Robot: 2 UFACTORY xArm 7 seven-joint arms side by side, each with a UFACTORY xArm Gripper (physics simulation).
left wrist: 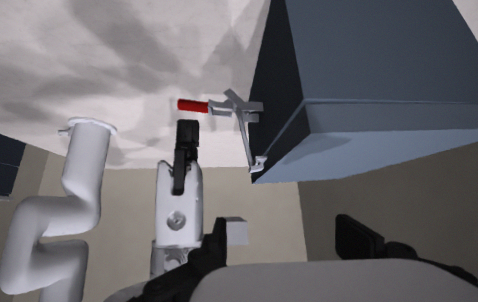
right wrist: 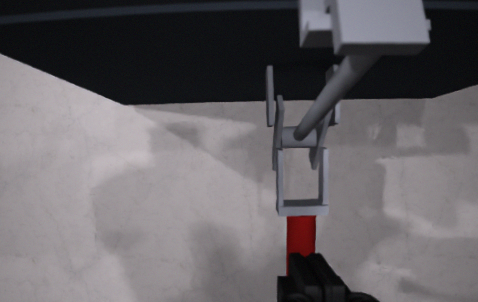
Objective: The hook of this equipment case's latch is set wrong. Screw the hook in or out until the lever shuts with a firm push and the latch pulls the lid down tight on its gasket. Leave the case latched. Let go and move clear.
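Frame: origin at the left arm's base, x right, y back, z down, level; millimetres.
Seen in the pictures: left gripper, fingertip midpoint: (left wrist: 281,234); right gripper, fingertip midpoint: (left wrist: 188,121) (right wrist: 303,280); right arm's base, link origin: (left wrist: 94,126).
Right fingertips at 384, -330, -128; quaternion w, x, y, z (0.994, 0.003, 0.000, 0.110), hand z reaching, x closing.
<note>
Pixels of each thing's top centre, then the offset from my right fingertips to it, as dx, dy, dz. "pt": a spot on its surface instead. Level surfaces: height alone.
- lever's red grip, top centre: (right wrist: 305,255) (left wrist: 193,112) +6, -5, +19
- thin rod, top centre: (right wrist: 387,48) (left wrist: 249,171) +22, -90, -82
- hook, surface spot: (right wrist: 382,27) (left wrist: 252,171) pt +23, -95, -81
- pale marbled table, surface height: dz +127
The blue-grey case (left wrist: 380,55) (right wrist: 175,55) carries the latch on its dark front. The lever's red grip (left wrist: 192,105) (right wrist: 301,232) sticks out away from the case, so the lever is open. A thin rod (left wrist: 244,135) (right wrist: 335,97) runs from the lever to the hook (left wrist: 257,164) (right wrist: 382,27) near the lid edge; whether the hook bears on its catch I cannot tell. My right gripper (left wrist: 188,121) (right wrist: 303,280) has its fingers together and empty, close beside the red grip. My left gripper (left wrist: 281,234) is open and empty, away from the latch.
The white right gripper body (left wrist: 177,210) stands close to the latch, with a grey block (left wrist: 236,231) beside it. Bent white arm links (left wrist: 87,165) show at the left of the left wrist view. The pale marbled table (left wrist: 135,55) (right wrist: 175,225) lies beneath the case and latch.
</note>
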